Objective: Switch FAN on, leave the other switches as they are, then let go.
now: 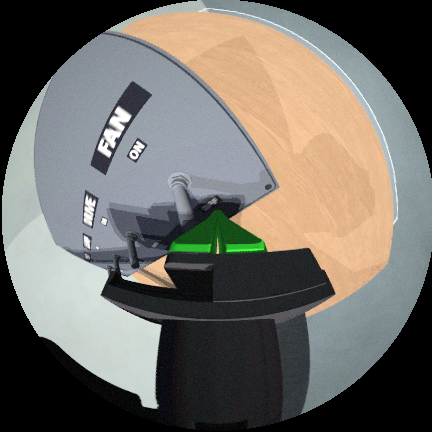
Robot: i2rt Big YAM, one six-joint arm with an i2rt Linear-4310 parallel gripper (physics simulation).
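Frame: origin at the arm's base, x left, y up, z ahead, level; millimetres.
Where they show: gripper, fingertip midpoint: [217,214].
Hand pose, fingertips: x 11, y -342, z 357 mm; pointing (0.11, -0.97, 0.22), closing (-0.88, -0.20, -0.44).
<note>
After its pixels a point has its place.
The FAN switch [183,200] {x 14, y -306, z 390 mm} is a grey toggle lever on the grey panel [165,115] {x -4, y -307, z 450 mm}. Its base is between the ON label [137,150] {x 30, y -306, z 443 mm} and the shadowed OFF label [210,203] {x 13, y -346, z 370 mm}, and its lever leans toward the OFF side. The FAN label [120,128] {x 27, y -296, z 464 mm} is at the upper left. My gripper [217,214] {x 11, y -342, z 357 mm} is shut and empty, with its green fingertips close to the lever's tip on the OFF side. Whether they touch the lever I cannot tell.
The DRIVE label [89,209] {x 144, y -294, z 442 mm} and its lever [132,250] {x 130, y -308, z 363 mm} are farther along the panel at the lower left. Another small lever [116,267] {x 247, y -307, z 337 mm} stands beyond it. The wooden table [325,120] {x -185, y -422, z 411 mm} extends to the right. A dark shadow lies over the panel near the fingers.
</note>
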